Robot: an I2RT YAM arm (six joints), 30 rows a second.
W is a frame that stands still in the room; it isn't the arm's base.
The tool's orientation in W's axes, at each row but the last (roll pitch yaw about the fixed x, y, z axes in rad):
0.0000, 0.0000, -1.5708
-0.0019, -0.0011, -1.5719
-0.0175, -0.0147, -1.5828
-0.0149, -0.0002, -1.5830
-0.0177, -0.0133, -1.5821
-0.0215, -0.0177, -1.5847
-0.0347, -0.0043, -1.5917
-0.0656, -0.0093, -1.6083
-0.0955, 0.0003, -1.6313
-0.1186, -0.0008, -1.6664
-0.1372, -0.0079, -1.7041
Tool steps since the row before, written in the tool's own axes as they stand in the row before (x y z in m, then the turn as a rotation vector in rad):
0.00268, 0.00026, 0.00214, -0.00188, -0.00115, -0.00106
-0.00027, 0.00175, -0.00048, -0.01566, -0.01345, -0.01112
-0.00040, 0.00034, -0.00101, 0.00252, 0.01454, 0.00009
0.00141, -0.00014, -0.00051, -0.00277, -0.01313, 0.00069
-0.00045, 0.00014, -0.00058, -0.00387, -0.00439, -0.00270
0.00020, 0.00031, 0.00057, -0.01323, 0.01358, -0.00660
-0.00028, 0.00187, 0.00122, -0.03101, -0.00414, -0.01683
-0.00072, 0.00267, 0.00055, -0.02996, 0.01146, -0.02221
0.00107, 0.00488, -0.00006, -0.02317, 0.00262, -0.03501
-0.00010, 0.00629, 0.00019, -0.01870, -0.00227, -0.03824
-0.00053, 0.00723, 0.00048, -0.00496, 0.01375, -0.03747
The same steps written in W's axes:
0.00026, -0.00268, 0.00214, -0.00115, 0.00188, -0.00106
0.00175, 0.00027, -0.00048, -0.01345, 0.01566, -0.01111
0.00033, 0.00038, -0.00102, 0.01451, -0.00270, -0.00013
-0.00016, -0.00141, -0.00051, -0.01308, 0.00293, 0.00088
0.00013, 0.00044, -0.00059, -0.00439, 0.00388, -0.00267
0.00032, -0.00019, 0.00057, 0.01362, 0.01292, -0.00712
0.00192, 0.00024, 0.00115, -0.00407, 0.03103, -0.01681
0.00273, 0.00062, 0.00037, 0.01109, 0.02935, -0.02319
0.00478, -0.00136, -0.00053, 0.00067, 0.02318, -0.03509
0.00625, -0.00050, -0.00056, -0.00497, 0.01923, -0.03772
0.00723, -0.00044, -0.00052, 0.00904, 0.00348, -0.03904

